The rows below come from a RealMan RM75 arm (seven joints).
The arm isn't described. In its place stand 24 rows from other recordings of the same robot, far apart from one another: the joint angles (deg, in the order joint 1, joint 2, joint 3, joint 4, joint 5, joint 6, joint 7), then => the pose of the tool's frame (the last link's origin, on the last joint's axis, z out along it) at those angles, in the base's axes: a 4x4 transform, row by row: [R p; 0 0 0 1], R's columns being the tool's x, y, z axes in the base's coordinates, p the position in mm.
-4.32 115.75 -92.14 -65.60 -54.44 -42.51 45.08 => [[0.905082, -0.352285, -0.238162, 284.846], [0.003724, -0.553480, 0.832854, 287.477], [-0.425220, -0.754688, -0.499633, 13.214], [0, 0, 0, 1]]
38.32 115.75 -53.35 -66.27 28.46 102.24 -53.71 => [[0.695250, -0.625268, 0.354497, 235.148], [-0.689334, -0.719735, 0.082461, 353.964], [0.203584, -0.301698, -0.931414, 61.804], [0, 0, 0, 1]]
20.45 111.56 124.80 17.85 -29.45 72.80 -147.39 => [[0.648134, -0.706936, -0.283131, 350.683], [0.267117, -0.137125, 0.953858, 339.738], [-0.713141, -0.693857, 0.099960, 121.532], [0, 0, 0, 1]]
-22.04 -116.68 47.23 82.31 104.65 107.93 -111.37 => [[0.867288, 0.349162, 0.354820, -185.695], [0.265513, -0.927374, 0.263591, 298.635], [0.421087, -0.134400, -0.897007, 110.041], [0, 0, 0, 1]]
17.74 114.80 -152.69 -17.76 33.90 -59.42 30.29 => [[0.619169, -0.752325, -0.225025, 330.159], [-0.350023, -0.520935, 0.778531, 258.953], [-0.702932, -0.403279, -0.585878, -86.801], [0, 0, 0, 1]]
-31.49 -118.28 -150.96 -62.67 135.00 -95.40 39.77 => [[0.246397, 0.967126, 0.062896, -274.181], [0.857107, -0.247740, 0.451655, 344.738], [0.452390, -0.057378, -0.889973, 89.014], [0, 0, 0, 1]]
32.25 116.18 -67.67 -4.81 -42.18 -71.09 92.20 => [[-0.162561, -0.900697, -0.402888, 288.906], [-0.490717, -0.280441, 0.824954, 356.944], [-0.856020, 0.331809, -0.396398, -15.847], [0, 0, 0, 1]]
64.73 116.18 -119.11 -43.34 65.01 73.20 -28.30 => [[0.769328, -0.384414, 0.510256, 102.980], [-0.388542, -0.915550, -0.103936, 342.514], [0.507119, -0.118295, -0.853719, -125.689], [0, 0, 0, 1]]
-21.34 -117.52 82.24 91.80 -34.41 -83.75 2.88 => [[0.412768, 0.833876, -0.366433, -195.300], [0.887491, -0.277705, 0.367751, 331.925], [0.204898, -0.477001, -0.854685, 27.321], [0, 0, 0, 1]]
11.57 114.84 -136.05 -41.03 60.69 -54.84 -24.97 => [[0.818933, -0.572292, -0.042788, 302.239], [-0.003628, -0.079719, 0.996811, 304.338], [-0.573878, -0.816166, -0.067360, -33.357], [0, 0, 0, 1]]
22.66 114.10 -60.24 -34.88 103.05 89.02 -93.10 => [[0.502753, -0.591292, -0.630566, 252.261], [-0.391083, -0.806120, 0.444099, 320.148], [-0.770904, 0.023331, -0.636524, 28.377], [0, 0, 0, 1]]
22.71 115.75 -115.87 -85.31 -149.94 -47.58 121.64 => [[0.920825, 0.345928, 0.180041, 143.591], [0.215166, -0.835716, 0.505255, 326.151], [0.325245, -0.426513, -0.843980, -81.965], [0, 0, 0, 1]]
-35.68 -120.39 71.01 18.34 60.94 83.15 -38.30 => [[0.651344, 0.185071, 0.735867, -185.471], [-0.192061, -0.898006, 0.395850, 343.186], [0.734073, -0.399166, -0.549366, -50.407], [0, 0, 0, 1]]
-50.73 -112.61 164.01 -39.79 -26.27 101.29 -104.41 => [[0.435000, 0.801065, 0.411182, -244.767], [0.623019, -0.597461, 0.504865, 385.997], [0.650095, 0.036558, -0.758973, 90.016], [0, 0, 0, 1]]
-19.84 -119.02 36.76 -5.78 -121.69 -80.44 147.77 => [[0.452478, 0.869641, 0.197457, -350.559], [0.087358, -0.263579, 0.960674, 261.626], [0.887487, -0.417434, -0.195234, -27.975], [0, 0, 0, 1]]
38.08 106.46 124.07 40.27 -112.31 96.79 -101.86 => [[0.967347, -0.104766, -0.230791, 228.586], [-0.086021, -0.992232, 0.089864, 360.933], [-0.238413, -0.067077, -0.968845, 55.976], [0, 0, 0, 1]]
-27.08 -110.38 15.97 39.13 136.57 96.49 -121.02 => [[0.173769, 0.971797, 0.159419, -349.581], [0.857337, -0.228934, 0.461045, 297.816], [0.484539, 0.056560, -0.872939, 88.354], [0, 0, 0, 1]]
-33.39 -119.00 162.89 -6.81 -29.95 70.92 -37.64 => [[0.822282, 0.477897, 0.308978, -308.391], [0.214706, -0.763343, 0.609269, 311.556], [0.527024, -0.434651, -0.730291, -69.050], [0, 0, 0, 1]]
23.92 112.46 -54.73 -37.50 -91.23 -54.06 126.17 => [[0.049048, -0.996843, -0.062441, 331.473], [-0.607385, -0.079397, 0.790430, 379.018], [-0.792892, -0.000843, -0.609362, 59.520], [0, 0, 0, 1]]
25.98 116.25 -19.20 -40.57 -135.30 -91.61 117.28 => [[0.214059, -0.964190, -0.156577, 344.068], [-0.849067, -0.262912, 0.458217, 294.600], [-0.482974, 0.034859, -0.874941, 46.410], [0, 0, 0, 1]]
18.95 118.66 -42.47 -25.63 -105.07 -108.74 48.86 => [[0.692196, -0.202383, -0.692752, 280.316], [-0.066915, -0.973739, 0.217610, 226.683], [-0.718601, -0.104273, -0.687561, -13.302], [0, 0, 0, 1]]
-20.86 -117.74 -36.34 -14.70 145.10 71.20 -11.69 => [[0.727212, 0.565973, 0.388377, -293.882], [-0.039744, -0.530139, 0.846979, 289.057], [0.685261, -0.631369, -0.363029, -63.473], [0, 0, 0, 1]]
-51.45 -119.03 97.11 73.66 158.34 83.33 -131.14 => [[0.808835, -0.216944, -0.546555, -86.461], [0.006352, -0.926180, 0.377028, 384.901], [-0.588002, -0.308425, -0.747749, -41.883], [0, 0, 0, 1]]
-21.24 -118.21 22.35 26.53 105.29 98.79 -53.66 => [[0.664313, 0.475007, 0.577111, -306.789], [0.051520, -0.799364, 0.598634, 276.014], [0.745677, -0.367948, -0.555500, 27.130], [0, 0, 0, 1]]
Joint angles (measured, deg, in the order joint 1, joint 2, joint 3, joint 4, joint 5, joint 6, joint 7), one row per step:
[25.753 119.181 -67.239 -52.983 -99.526 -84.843 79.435]
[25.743 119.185 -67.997 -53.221 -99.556 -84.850 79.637]
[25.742 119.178 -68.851 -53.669 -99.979 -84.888 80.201]
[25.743 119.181 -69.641 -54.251 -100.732 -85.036 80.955]
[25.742 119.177 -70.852 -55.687 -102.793 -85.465 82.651]
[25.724 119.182 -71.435 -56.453 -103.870 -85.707 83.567]
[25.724 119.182 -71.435 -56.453 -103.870 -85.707 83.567]
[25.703 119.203 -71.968 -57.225 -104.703 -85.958 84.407]
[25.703 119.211 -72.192 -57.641 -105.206 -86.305 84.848]
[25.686 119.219 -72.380 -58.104 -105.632 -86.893 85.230]
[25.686 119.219 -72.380 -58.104 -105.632 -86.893 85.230]
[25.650 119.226 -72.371 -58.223 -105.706 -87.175 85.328]
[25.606 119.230 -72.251 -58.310 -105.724 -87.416 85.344]
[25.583 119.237 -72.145 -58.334 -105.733 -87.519 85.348]
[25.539 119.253 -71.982 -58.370 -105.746 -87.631 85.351]
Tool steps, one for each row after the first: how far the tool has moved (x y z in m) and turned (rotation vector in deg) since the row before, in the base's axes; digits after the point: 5 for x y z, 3 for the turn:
[-0.00139 -0.00115 -0.00189 -0.559 -0.307 0.375]
[-0.00127 -0.00135 -0.00209 -0.789 -0.687 0.303]
[-0.00098 -0.00156 -0.00199 -0.913 -0.935 0.268]
[-0.00109 -0.00268 -0.00263 -1.640 -2.278 0.454]
[-0.00044 -0.00138 -0.00115 -0.797 -1.177 0.171]
[0.00000 0.00000 0.00000 0.000 0.000 0.000]
[-0.00099 -0.00119 -0.00083 -0.669 -0.923 0.204]
[-0.00050 -0.00101 -0.00028 -0.504 -0.495 0.168]
[-0.00079 -0.00149 -0.00001 -0.637 -0.377 0.296]
[0.00000 0.00000 0.00000 0.000 0.000 0.000]
[-0.00014 -0.00069 0.00017 -0.236 -0.014 0.055]
[0.00000 -0.00041 0.00050 -0.093 0.069 0.030]
[0.00009 -0.00011 0.00032 -0.005 0.054 -0.026]
[0.00019 -0.00009 0.00047 0.033 0.080 -0.061]

